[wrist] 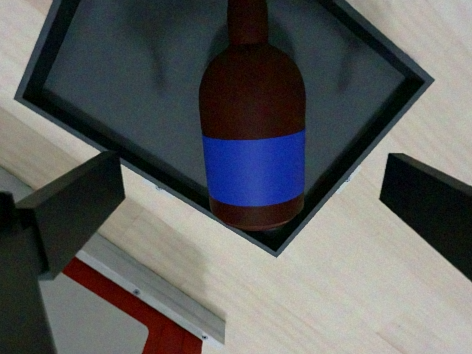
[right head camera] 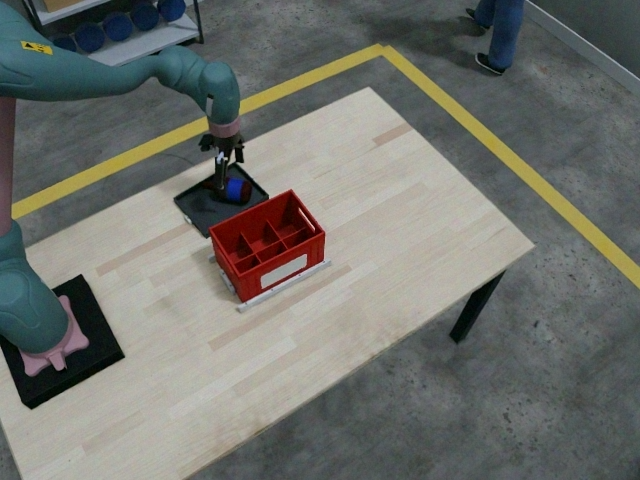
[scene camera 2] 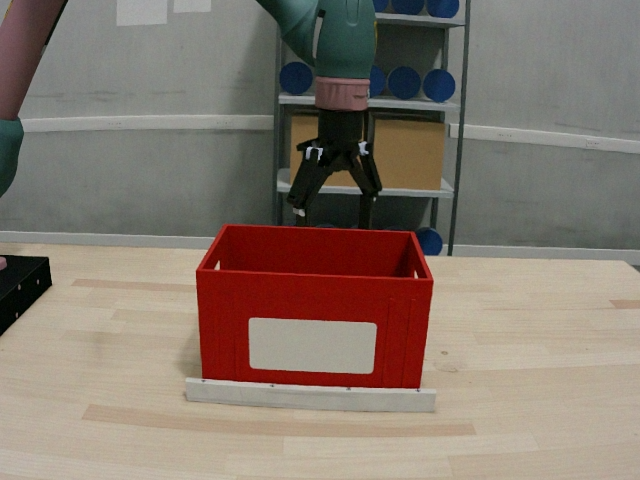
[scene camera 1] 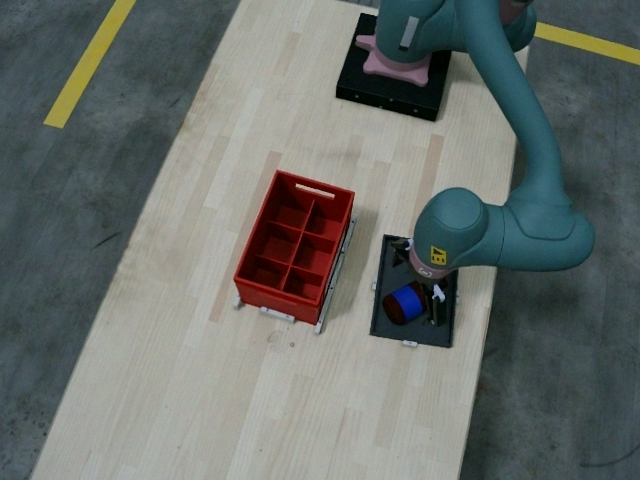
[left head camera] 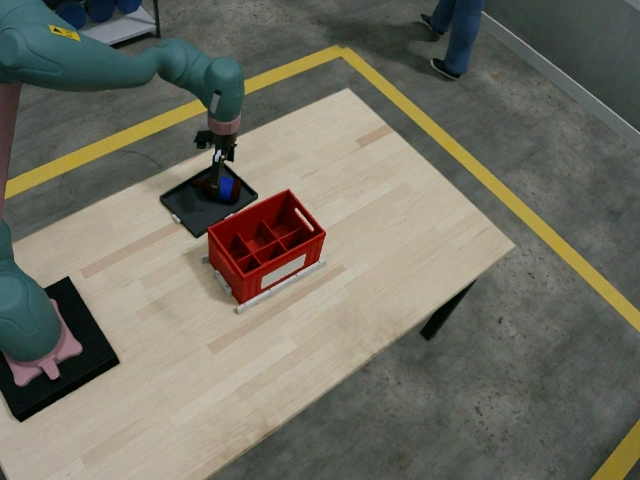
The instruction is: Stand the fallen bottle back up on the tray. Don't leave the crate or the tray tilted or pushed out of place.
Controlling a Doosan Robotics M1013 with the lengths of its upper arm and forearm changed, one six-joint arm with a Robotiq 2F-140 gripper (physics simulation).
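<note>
The dark brown bottle with a blue label (left head camera: 227, 190) (right head camera: 237, 191) (scene camera 1: 405, 303) (wrist: 254, 165) lies on its side in the dark tray (left head camera: 199, 215) (right head camera: 199, 211) (scene camera 1: 429, 338) (wrist: 125, 100), its base near one corner. The tray lies flat. The red crate (left head camera: 227, 268) (right head camera: 227, 263) (scene camera 1: 279, 302) (scene camera 2: 310, 299) (wrist: 170, 337) stands upright beside the tray. My gripper (scene camera 2: 333, 222) (wrist: 252, 175) is open and empty, pointing down above the bottle. In the wrist view its fingers stand apart on either side of the labelled part. The crate hides the bottle and tray in scene camera 2.
Pale strips (left head camera: 281, 286) (scene camera 1: 336, 279) (scene camera 2: 310, 395) edge the crate's base on the wooden table (left head camera: 361, 206). Small pale blocks (scene camera 1: 409, 343) sit at the tray's edges. The arm's black base plate (left head camera: 93, 351) (scene camera 1: 387, 98) is on the same table. A shelf unit (scene camera 2: 460, 129) stands behind.
</note>
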